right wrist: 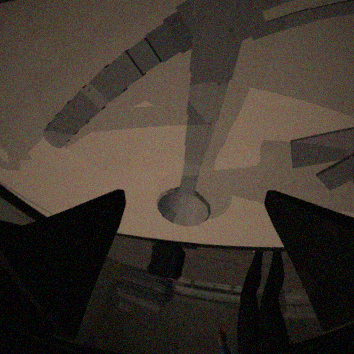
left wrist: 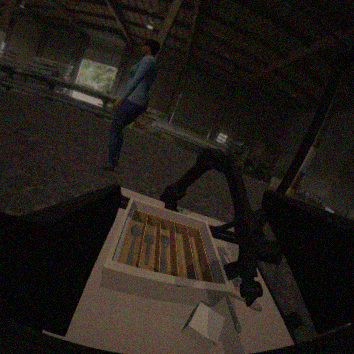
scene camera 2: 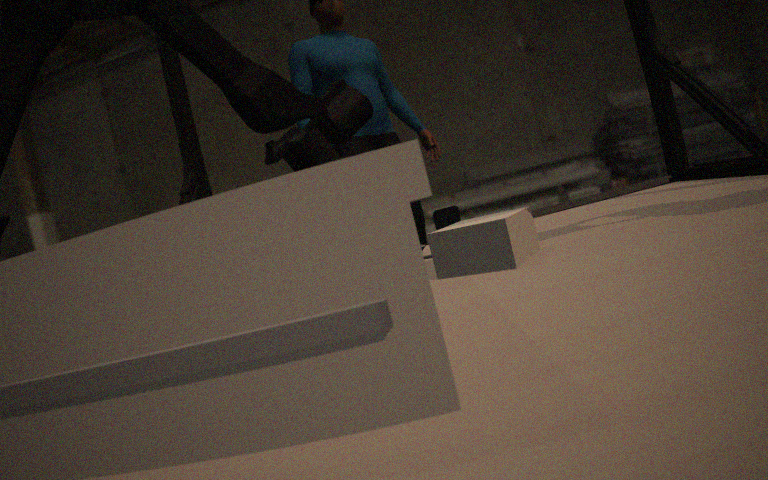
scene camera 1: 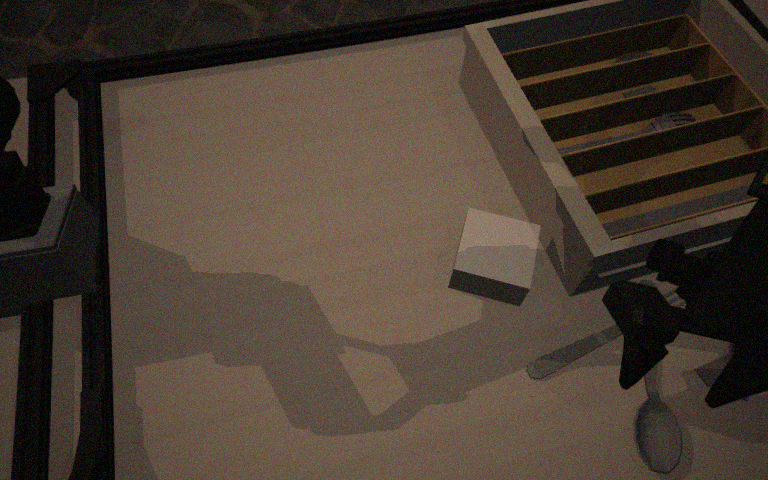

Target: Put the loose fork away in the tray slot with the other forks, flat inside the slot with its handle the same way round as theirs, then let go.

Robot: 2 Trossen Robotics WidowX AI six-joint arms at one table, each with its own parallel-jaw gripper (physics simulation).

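Note:
The loose fork (scene camera 1: 577,350) (left wrist: 232,315) (right wrist: 115,80) lies on the table beside the tray, its head partly hidden by my right gripper in scene camera 1. A spoon (scene camera 1: 659,435) (right wrist: 184,206) lies across it. The white tray (scene camera 1: 508,84) (scene camera 2: 226,254) (left wrist: 140,287) has wooden slots; a stored fork (scene camera 1: 673,120) (left wrist: 165,242) lies in one, tines toward the right in scene camera 1. My right gripper (scene camera 1: 669,393) (right wrist: 196,197) is open and empty above the spoon and fork. My left gripper (left wrist: 193,194) is open and empty, high and away from the tray.
A white block (scene camera 1: 501,243) (scene camera 2: 472,249) (left wrist: 206,320) stands between the tray's near corner and the fork handle. Grey flat pieces (right wrist: 320,152) lie at the right in the right wrist view; I cannot tell what they are. A person (scene camera 2: 339,73) (left wrist: 135,90) stands beyond the table.

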